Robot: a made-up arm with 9 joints. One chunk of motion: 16 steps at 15 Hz.
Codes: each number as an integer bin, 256 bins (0 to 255) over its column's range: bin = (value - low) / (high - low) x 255, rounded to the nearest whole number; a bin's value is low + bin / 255 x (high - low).
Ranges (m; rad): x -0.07..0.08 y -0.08..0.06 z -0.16..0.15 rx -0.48..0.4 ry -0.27..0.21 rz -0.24..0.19
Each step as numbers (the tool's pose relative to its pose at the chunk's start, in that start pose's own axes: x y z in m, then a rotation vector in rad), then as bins.
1 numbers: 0.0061 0.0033 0.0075 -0.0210 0.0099 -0.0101
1 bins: 129 152 138 133 149 136
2 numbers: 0.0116 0.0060 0.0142 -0.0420 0.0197 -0.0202
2 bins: 139 157 143 127 154 130
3 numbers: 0.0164 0.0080 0.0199 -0.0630 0.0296 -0.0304
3 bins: 147 160 148 121 159 124
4 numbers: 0.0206 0.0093 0.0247 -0.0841 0.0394 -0.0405
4 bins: 154 163 152 115 164 118
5 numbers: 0.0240 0.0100 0.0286 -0.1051 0.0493 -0.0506
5 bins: 160 164 155 109 170 112
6 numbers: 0.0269 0.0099 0.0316 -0.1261 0.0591 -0.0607
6 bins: 165 164 158 103 175 106
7 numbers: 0.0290 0.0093 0.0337 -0.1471 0.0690 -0.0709
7 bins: 168 163 159 96 180 100
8 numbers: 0.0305 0.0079 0.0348 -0.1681 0.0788 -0.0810
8 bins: 171 160 160 90 185 94
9 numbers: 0.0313 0.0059 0.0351 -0.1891 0.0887 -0.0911
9 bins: 172 156 160 84 191 88
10 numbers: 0.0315 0.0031 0.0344 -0.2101 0.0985 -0.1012
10 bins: 173 151 160 78 196 82
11 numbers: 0.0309 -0.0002 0.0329 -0.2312 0.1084 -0.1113
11 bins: 172 145 159 72 201 76
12 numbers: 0.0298 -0.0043 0.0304 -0.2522 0.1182 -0.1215
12 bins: 170 138 157 66 206 70
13 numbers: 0.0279 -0.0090 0.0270 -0.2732 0.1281 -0.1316
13 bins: 166 129 154 60 211 64
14 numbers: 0.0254 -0.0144 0.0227 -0.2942 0.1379 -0.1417
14 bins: 162 119 150 54 217 58
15 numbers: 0.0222 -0.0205 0.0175 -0.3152 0.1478 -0.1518
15 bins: 157 108 146 48 222 52
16 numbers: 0.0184 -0.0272 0.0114 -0.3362 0.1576 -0.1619
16 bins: 150 96 141 42 227 46
